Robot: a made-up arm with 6 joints. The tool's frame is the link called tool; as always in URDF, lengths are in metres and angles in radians.
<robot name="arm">
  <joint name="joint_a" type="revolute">
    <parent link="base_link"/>
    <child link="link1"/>
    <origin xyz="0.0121 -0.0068 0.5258"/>
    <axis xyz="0 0 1"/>
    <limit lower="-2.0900" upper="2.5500"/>
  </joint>
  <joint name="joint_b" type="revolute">
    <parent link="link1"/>
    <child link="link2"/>
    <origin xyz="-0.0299 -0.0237 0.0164" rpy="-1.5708 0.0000 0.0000"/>
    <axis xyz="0 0 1"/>
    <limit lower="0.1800" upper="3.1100"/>
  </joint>
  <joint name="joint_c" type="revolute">
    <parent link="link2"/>
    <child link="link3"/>
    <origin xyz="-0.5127 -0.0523 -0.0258"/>
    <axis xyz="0 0 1"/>
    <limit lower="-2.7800" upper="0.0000"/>
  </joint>
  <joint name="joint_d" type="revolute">
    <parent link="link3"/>
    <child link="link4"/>
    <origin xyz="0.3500 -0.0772 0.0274" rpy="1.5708 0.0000 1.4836"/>
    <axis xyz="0 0 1"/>
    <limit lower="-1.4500" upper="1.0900"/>
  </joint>
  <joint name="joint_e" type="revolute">
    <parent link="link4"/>
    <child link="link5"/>
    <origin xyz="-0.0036 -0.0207 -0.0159" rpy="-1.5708 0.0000 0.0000"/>
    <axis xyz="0 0 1"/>
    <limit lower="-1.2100" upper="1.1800"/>
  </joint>
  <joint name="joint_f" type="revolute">
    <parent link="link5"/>
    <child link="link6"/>
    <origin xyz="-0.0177 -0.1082 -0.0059" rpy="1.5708 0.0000 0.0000"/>
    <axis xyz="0 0 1"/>
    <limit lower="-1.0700" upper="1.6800"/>
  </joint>
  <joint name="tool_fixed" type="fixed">
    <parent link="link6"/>
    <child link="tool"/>
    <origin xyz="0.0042 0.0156 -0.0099" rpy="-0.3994 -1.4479 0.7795"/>
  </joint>
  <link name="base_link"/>
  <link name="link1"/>
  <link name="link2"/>
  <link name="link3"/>
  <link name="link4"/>
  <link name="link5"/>
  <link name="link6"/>
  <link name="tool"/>
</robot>
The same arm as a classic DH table. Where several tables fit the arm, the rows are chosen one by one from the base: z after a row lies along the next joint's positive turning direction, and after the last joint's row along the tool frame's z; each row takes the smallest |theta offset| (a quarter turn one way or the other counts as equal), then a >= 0, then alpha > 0; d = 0 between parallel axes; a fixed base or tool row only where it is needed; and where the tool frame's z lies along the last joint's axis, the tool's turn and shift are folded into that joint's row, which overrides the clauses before.
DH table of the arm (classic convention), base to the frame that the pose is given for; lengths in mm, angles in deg. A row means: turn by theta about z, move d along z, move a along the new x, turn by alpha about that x. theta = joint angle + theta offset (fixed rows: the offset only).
base (fixed): theta0 -29.34  d 0  a 13.9  alpha 0
joint_a: theta0 29.34  d 542.2  a -29.9  alpha -90
joint_b: theta0 5.82  d 0  a -515.4  alpha 0
joint_c: theta0 79.18  d -22.1  a -46.4  alpha 90
joint_d: theta0 0  d 339.5  a -3.6  alpha -90
joint_e: theta0 0  d -26.6  a -17.7  alpha 90
joint_f: theta0 -68.38  d 99.4  a -13  alpha 83.51
tool (fixed): theta0 92.75  d -9.7  a 0  alpha 0
Joint limits (deg, base to tool): -119.75..146.1 10.31..178.19 -159.28..0 -83.08..62.45 -69.33..67.61 -61.31..96.26

